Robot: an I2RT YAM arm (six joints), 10 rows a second.
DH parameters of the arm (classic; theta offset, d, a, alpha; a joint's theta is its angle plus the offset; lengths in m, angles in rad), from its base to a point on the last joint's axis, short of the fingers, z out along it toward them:
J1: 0 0.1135 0.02 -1.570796
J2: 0 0 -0.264 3.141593
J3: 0.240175 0 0.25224 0
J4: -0.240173 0 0.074 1.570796
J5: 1.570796 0 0 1.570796
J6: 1.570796 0.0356 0 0
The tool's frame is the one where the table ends.
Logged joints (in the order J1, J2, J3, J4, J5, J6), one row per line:
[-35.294, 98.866, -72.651, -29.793, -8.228, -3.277]
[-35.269, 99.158, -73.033, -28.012, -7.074, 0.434]
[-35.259, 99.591, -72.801, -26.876, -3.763, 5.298]
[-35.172, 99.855, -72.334, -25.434, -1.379, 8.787]
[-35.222, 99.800, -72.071, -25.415, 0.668, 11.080]
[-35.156, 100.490, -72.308, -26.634, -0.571, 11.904]
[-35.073, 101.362, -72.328, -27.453, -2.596, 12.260]
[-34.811, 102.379, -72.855, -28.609, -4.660, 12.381]
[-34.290, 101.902, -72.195, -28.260, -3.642, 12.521]
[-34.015, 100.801, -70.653, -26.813, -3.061, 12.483]
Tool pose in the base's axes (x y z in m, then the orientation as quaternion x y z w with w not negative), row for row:
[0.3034, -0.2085, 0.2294, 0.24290, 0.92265, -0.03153, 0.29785]
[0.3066, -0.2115, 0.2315, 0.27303, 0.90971, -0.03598, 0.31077]
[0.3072, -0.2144, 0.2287, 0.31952, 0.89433, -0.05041, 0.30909]
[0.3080, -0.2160, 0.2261, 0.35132, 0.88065, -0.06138, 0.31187]
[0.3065, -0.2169, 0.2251, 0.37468, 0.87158, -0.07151, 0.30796]
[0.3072, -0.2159, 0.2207, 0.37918, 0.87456, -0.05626, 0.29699]
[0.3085, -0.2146, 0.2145, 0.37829, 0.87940, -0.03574, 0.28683]
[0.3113, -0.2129, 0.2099, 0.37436, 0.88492, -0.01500, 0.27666]
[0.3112, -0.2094, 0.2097, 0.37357, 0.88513, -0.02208, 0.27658]
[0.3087, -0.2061, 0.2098, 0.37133, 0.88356, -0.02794, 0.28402]
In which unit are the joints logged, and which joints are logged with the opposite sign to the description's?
The joints are logged in degrees. Opposite sign: J3.
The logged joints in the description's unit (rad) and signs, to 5 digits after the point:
[-0.61600, 1.72554, 1.26800, -0.51999, -0.14361, -0.05719]
[-0.61556, 1.73063, 1.27467, -0.48890, -0.12346, 0.00757]
[-0.61539, 1.73819, 1.27062, -0.46907, -0.06568, 0.09247]
[-0.61387, 1.74280, 1.26247, -0.44391, -0.02407, 0.15336]
[-0.61474, 1.74184, 1.25788, -0.44358, 0.01166, 0.19338]
[-0.61359, 1.75388, 1.26201, -0.46485, -0.00997, 0.20776]
[-0.61214, 1.76910, 1.26236, -0.47915, -0.04531, 0.21398]
[-0.60757, 1.78685, 1.27156, -0.49932, -0.08133, 0.21609]
[-0.59847, 1.77853, 1.26004, -0.49323, -0.06356, 0.21853]
[-0.59367, 1.75931, 1.23313, -0.46798, -0.05342, 0.21787]

